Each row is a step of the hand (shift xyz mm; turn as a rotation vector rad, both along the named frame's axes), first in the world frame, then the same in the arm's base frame.
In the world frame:
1: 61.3 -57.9 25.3 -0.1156 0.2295 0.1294
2: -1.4 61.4 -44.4 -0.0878 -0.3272 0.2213
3: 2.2 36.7 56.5 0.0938 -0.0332 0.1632
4: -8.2 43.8 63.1 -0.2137 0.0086 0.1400
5: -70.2 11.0 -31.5 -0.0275 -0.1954 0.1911
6: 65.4 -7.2 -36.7 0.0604 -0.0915 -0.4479
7: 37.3 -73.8 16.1 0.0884 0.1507 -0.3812
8: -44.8 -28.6 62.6 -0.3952 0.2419 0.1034
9: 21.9 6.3 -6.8 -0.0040 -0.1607 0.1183
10: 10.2 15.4 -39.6 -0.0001 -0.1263 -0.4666
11: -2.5 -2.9 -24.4 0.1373 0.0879 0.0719
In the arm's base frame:
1: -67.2 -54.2 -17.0 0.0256 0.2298 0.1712
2: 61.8 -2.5 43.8 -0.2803 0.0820 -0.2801
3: -33.8 38.4 43.9 -0.1854 -0.0024 0.0465
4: -32.5 52.3 46.6 -0.0326 0.2456 -0.0631
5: 57.4 43.7 -28.9 -0.2262 0.0590 -0.1442
6: 3.0 -73.4 16.6 0.3162 -0.3051 -0.1398
7: -56.6 -44.6 -43.6 0.3447 -0.2186 0.0960
8: -46.6 59.0 -33.0 0.1587 0.4448 0.0485
9: -0.2 -19.1 14.2 -0.1606 0.0138 -0.1177
10: 35.3 -23.6 10.2 0.3413 -0.2768 -0.2014
11: 20.2 -11.3 -8.5 -0.0780 -0.0464 0.1534

